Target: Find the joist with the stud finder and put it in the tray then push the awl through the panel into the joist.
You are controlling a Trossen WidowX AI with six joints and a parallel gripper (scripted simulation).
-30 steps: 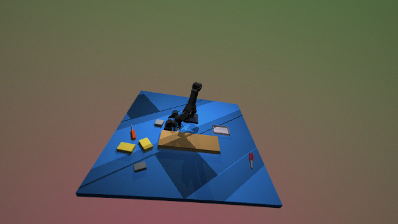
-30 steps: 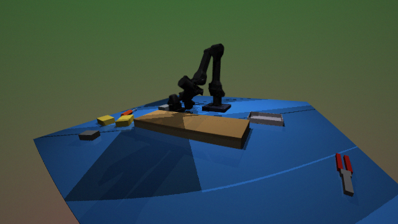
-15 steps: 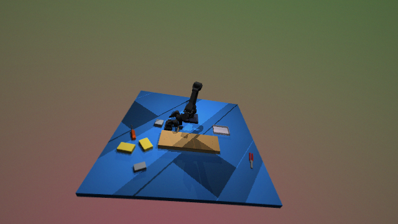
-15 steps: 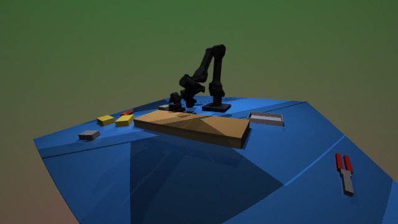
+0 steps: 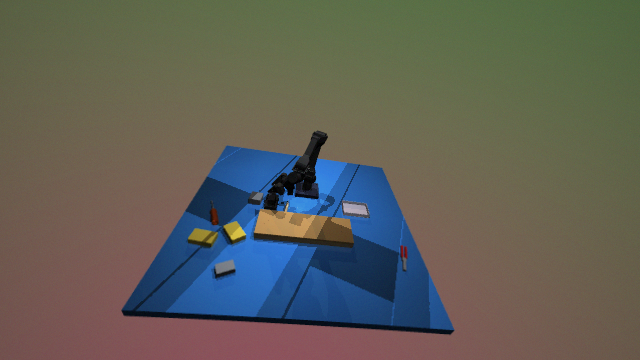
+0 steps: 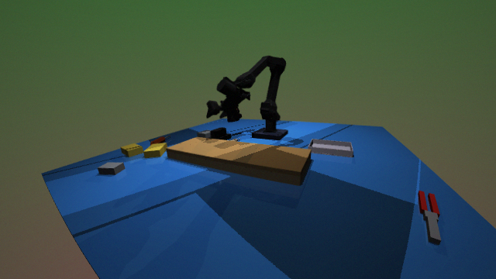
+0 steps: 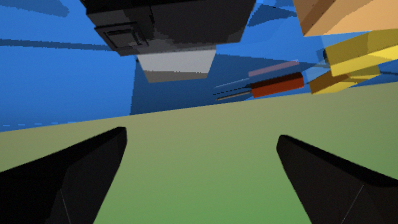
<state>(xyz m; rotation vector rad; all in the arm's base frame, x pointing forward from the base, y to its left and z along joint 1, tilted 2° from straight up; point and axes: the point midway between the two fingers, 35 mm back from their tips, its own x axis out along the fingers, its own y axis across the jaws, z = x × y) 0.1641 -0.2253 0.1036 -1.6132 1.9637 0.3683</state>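
Right now my gripper tip is 7 cm above the stud finder, 2 cm to the right of it and 2 cm past it. Also, from my gripper tip: grey block 10 cm below, 7 cm to the right, 3 cm behind; grey tray 55 cm to the left, 10 cm below, 4 cm ahead.
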